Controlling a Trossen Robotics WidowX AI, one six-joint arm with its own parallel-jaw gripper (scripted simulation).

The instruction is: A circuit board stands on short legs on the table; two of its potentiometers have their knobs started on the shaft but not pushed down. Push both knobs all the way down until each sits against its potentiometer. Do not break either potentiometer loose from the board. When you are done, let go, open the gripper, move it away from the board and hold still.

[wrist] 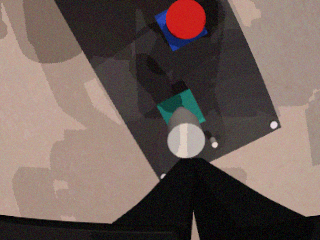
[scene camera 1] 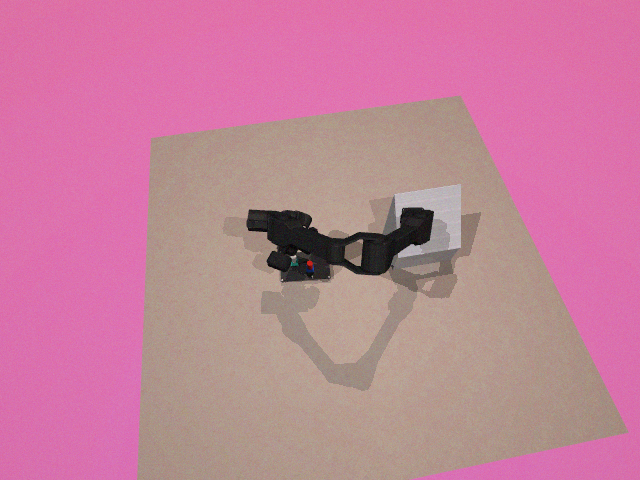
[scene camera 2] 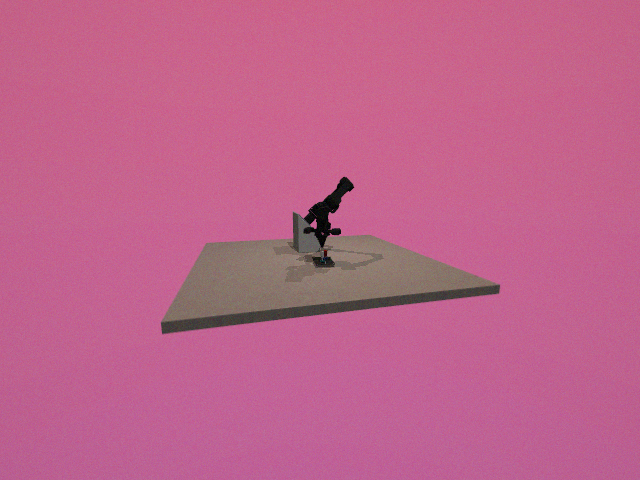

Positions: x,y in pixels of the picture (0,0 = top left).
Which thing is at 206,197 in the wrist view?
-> The gripper.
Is the gripper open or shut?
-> Shut.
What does the gripper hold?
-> Nothing.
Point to a grey knob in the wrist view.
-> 185,138
